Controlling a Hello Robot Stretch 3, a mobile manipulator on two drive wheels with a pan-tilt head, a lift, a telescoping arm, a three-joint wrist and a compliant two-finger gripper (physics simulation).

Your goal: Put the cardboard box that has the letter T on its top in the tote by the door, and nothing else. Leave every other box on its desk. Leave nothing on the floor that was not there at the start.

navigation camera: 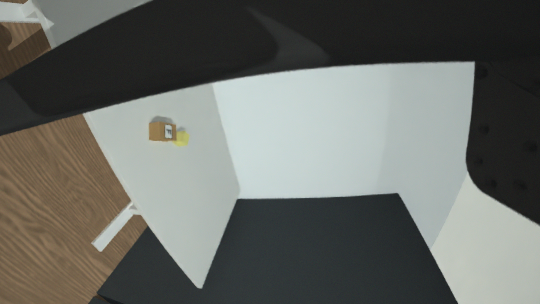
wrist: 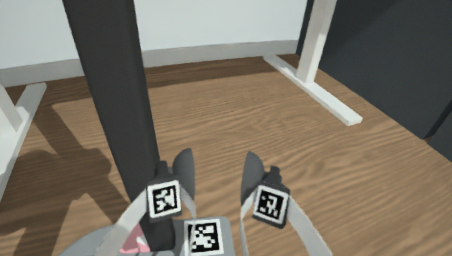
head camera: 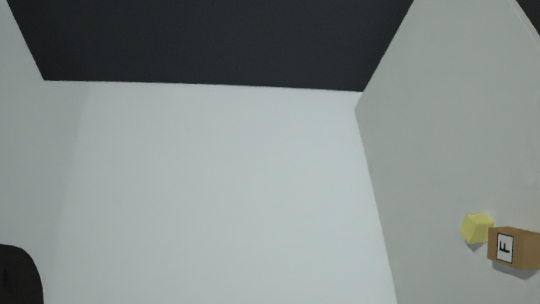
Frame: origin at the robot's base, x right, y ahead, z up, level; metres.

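Where they show: gripper, fingertip midpoint: (wrist: pixel 218 168).
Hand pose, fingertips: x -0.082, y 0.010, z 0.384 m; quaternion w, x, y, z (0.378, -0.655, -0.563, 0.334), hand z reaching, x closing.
After its pixels a point has its place.
A brown cardboard box (head camera: pixel 526 250) @[x -0.574, y 0.015, z 0.764 m] (navigation camera: pixel 156 131) @[x -0.575, y 0.013, z 0.756 m] with the letter F on its top stands on a light desk (head camera: pixel 430 150) @[x -0.876, y 0.289, z 0.720 m] (navigation camera: pixel 185 200) @[x -0.681, y 0.333, z 0.720 m]. It shows at the lower right in the head view and at the left in the navigation view. A small yellow block (head camera: pixel 476 228) @[x -0.696, y 0.067, z 0.764 m] (navigation camera: pixel 182 138) @[x -0.700, y 0.066, z 0.765 m] stands close beside it; I cannot tell whether they touch. A box with the letter T and the tote do not show in these views. My gripper (wrist: pixel 218 168) @[x -0.082, y 0.010, z 0.384 m] is open, with floor visible between its fingertips. It is far from the boxes, near my own mast.
A dark partition (head camera: pixel 200 40) @[x -1.137, y 0.742, z 1.319 m] (navigation camera: pixel 325 250) @[x -0.913, y 0.793, z 1.322 m] stands at one end of the desk, with another dark panel (wrist: pixel 400 65) @[x -0.689, y 0.844, z 0.219 m] at the right of the wrist view. White desk feet (wrist: pixel 325 97) @[x -0.755, y 0.588, z 0.025 m] (navigation camera: pixel 115 227) @[x -0.742, y 0.601, z 0.025 m] stand on the wooden floor (wrist: pixel 215 110) @[x -0.715, y 0.086, z 0.000 m] (navigation camera: pixel 40 175) @[x -0.485, y 0.135, z 0.001 m]. My black mast (wrist: pixel 112 90) @[x -0.116, y -0.067, z 0.438 m] crosses the wrist view.
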